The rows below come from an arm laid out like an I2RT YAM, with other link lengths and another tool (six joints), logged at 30 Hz.
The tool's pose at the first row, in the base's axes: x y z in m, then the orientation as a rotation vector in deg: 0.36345 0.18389 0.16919 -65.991 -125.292 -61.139
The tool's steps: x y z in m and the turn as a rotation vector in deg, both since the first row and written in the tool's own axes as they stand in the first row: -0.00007 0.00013 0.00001 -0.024 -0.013 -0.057; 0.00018 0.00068 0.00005 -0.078 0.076 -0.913; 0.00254 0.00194 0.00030 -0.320 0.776 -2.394; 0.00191 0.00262 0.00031 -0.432 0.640 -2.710; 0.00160 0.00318 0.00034 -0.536 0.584 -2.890; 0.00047 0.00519 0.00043 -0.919 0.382 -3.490; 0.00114 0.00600 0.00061 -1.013 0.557 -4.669; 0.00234 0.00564 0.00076 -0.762 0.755 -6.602; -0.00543 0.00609 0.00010 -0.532 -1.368 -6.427; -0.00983 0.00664 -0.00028 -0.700 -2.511 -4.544; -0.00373 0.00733 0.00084 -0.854 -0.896 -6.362; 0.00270 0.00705 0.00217 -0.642 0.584 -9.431
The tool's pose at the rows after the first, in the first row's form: 0.36360 0.18391 0.16919 -65.956 -125.340 -61.187; 0.36392 0.18426 0.16957 -65.072 -125.938 -61.640; 0.36365 0.18606 0.17155 -63.173 -126.493 -62.788; 0.36457 0.18600 0.17141 -63.011 -126.813 -63.007; 0.36520 0.18607 0.17142 -62.919 -126.966 -63.188; 0.36750 0.18630 0.17146 -62.638 -127.478 -63.831; 0.36780 0.18705 0.17215 -61.355 -128.227 -64.487; 0.36683 0.18763 0.17272 -59.127 -129.624 -65.027; 0.37152 0.18347 0.16806 -60.828 -131.244 -63.940; 0.37442 0.18121 0.16555 -63.706 -130.629 -62.975; 0.37159 0.18533 0.16929 -60.673 -130.726 -64.477; 0.36776 0.18943 0.17271 -56.271 -131.921 -65.943
